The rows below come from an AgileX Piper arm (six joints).
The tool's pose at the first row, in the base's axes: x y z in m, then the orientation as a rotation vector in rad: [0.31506, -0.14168, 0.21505, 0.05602, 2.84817, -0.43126]
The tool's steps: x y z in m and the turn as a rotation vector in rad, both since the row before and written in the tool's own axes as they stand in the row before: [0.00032, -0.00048, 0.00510, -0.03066, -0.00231, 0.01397]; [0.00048, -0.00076, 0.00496, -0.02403, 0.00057, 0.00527]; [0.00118, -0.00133, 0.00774, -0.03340, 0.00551, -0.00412]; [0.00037, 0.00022, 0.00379, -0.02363, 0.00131, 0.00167]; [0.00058, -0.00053, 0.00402, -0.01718, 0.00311, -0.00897]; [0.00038, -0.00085, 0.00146, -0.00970, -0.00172, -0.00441]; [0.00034, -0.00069, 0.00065, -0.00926, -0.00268, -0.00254]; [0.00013, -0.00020, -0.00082, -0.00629, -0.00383, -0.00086]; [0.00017, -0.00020, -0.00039, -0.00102, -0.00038, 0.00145]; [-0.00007, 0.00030, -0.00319, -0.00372, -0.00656, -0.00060]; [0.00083, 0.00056, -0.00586, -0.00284, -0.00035, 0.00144]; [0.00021, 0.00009, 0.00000, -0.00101, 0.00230, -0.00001]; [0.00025, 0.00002, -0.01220, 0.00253, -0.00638, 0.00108]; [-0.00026, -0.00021, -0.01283, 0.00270, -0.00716, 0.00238]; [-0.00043, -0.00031, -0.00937, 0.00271, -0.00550, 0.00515]
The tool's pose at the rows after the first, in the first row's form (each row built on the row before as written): [0.31598, -0.14365, 0.21040, 0.06953, 2.84959, -0.38443]; [0.31671, -0.14570, 0.20585, 0.07252, 2.85336, -0.34906]; [0.31744, -0.14885, 0.19860, 0.06126, 2.86414, -0.30239]; [0.31805, -0.14943, 0.19488, 0.05939, 2.86823, -0.26822]; [0.31847, -0.15069, 0.19101, 0.04375, 2.87415, -0.24542]; [0.31842, -0.15177, 0.18966, 0.03538, 2.87387, -0.23224]; [0.31822, -0.15255, 0.18906, 0.02966, 2.87237, -0.21929]; [0.31788, -0.15262, 0.18984, 0.02679, 2.86925, -0.21025]; [0.31761, -0.15276, 0.19020, 0.02863, 2.86887, -0.20849]; [0.31686, -0.15200, 0.19322, 0.02632, 2.86273, -0.20299]; [0.31452, -0.15062, 0.19851, 0.02779, 2.86254, -0.19862]; [0.31432, -0.15053, 0.19844, 0.02782, 2.86492, -0.19727]; [0.31085, -0.14884, 0.21002, 0.02918, 2.85826, -0.20041]; [0.30762, -0.14726, 0.22234, 0.03234, 2.85071, -0.20348]; [0.30542, -0.14623, 0.23141, 0.03961, 2.84460, -0.20605]
